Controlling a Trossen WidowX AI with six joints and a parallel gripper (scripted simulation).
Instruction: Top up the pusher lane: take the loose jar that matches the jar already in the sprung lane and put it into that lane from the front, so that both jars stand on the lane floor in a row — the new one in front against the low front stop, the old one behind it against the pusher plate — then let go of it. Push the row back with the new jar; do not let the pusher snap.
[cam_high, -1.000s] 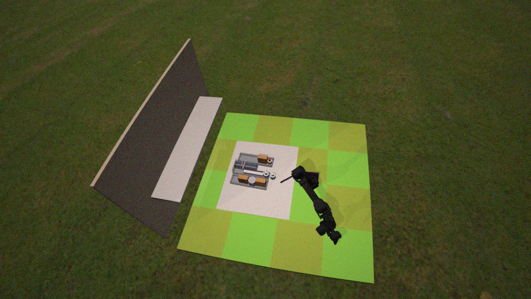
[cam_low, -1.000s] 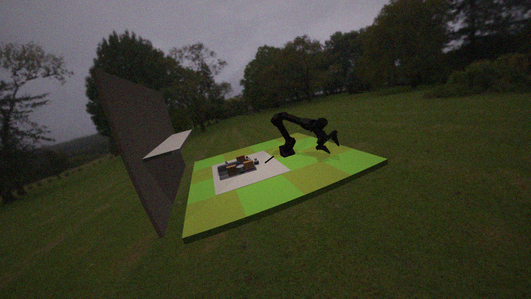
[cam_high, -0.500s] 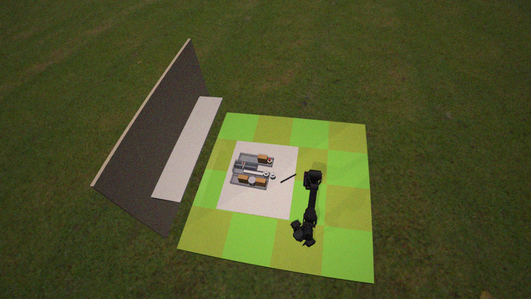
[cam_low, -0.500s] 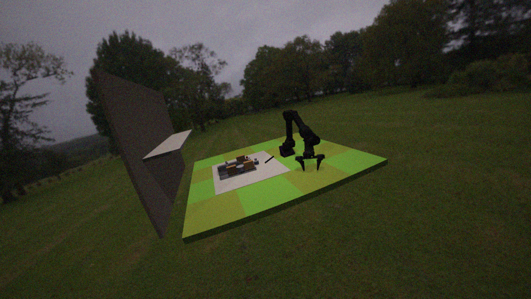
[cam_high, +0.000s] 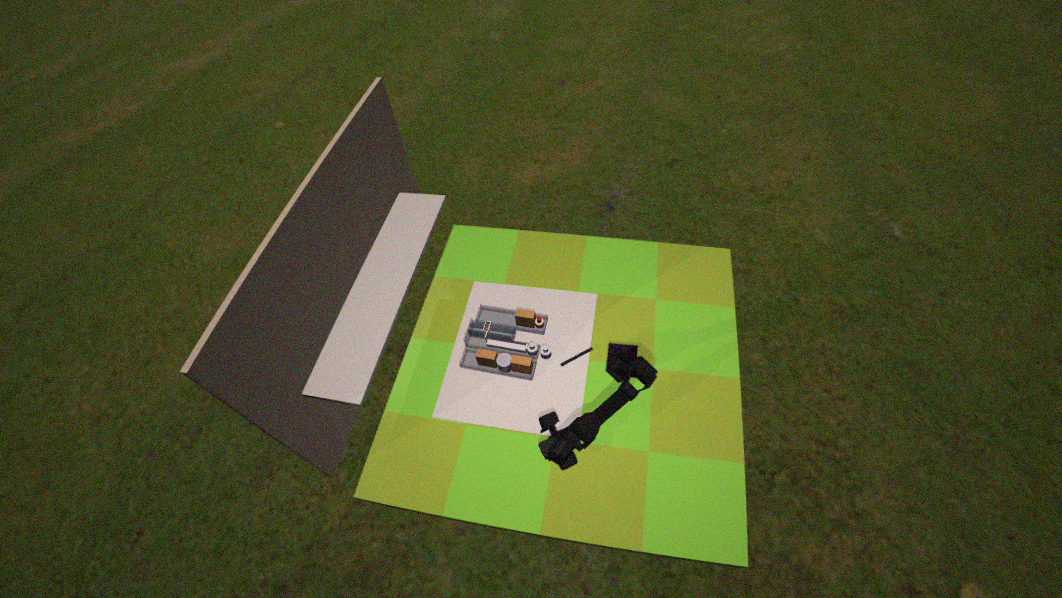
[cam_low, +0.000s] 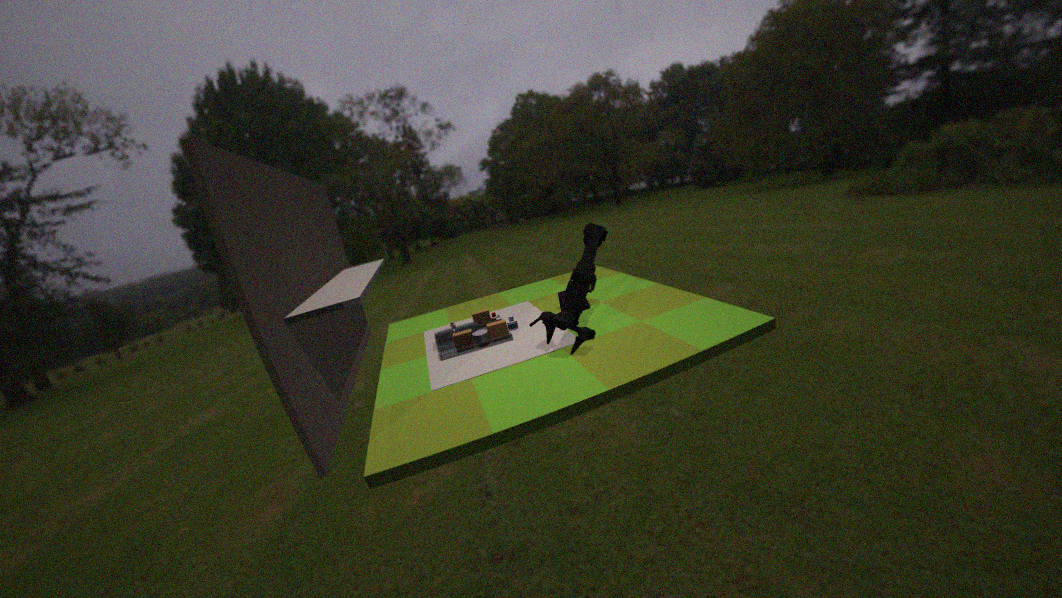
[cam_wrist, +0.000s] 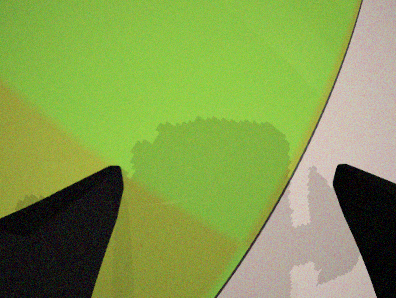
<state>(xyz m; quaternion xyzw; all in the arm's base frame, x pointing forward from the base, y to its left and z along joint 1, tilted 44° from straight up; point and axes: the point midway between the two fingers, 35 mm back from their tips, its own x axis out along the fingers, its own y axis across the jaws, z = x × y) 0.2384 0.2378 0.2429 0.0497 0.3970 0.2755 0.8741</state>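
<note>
The grey round tin is 18 cm ahead of my gripper tip, 31 cm to the right of it and 1 cm above it. From my gripper tip the other things lie so: thin black rod (9 cm behind, 36 cm to the right, 1 cm below); then grey sprung lane (23 cm ahead, 42 cm to the right); then pusher plate (19 cm ahead, 42 cm to the right, 3 cm above).
</note>
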